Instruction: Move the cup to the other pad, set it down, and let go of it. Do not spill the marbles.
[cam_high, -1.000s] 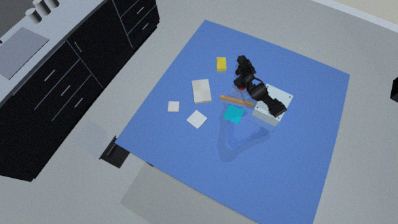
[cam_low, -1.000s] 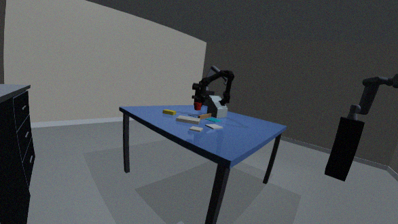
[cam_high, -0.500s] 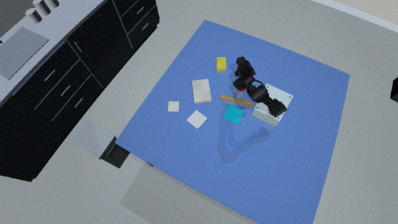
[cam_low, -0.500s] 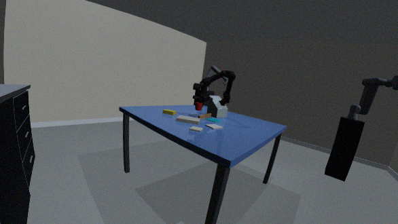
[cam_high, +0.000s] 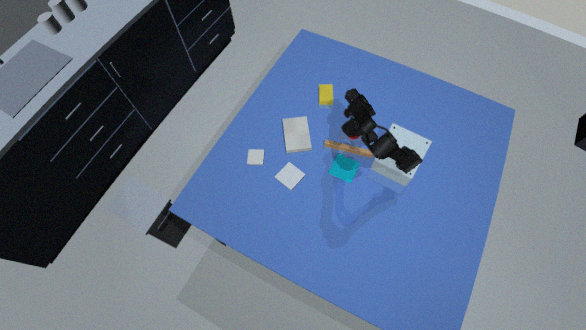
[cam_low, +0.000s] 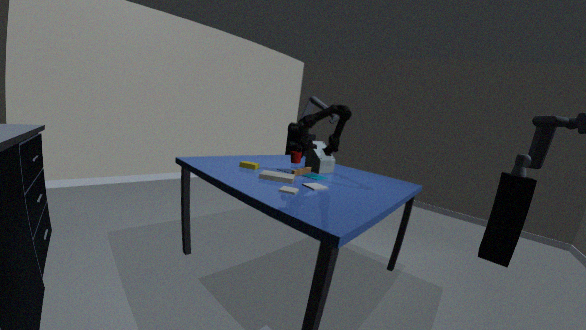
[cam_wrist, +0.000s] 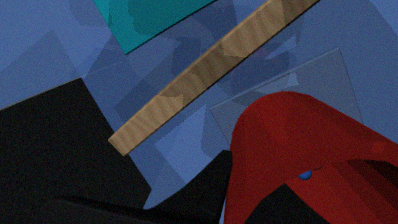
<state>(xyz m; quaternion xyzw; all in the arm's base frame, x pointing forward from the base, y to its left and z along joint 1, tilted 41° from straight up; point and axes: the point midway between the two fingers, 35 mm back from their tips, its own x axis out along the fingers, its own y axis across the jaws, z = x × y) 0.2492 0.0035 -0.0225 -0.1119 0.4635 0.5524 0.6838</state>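
Now: the blue marble 4 cm to the right of my gripper tip, 3 cm ahead of it and 2 cm below it. From my gripper tip the other things lie so: wooden plank: 9 cm below, 4 cm to the left, 1 cm ahead; bluish pad: 10 cm below, 5 cm to the right, 4 cm ahead; red cup: 3 cm ahead, 2 cm to the right.
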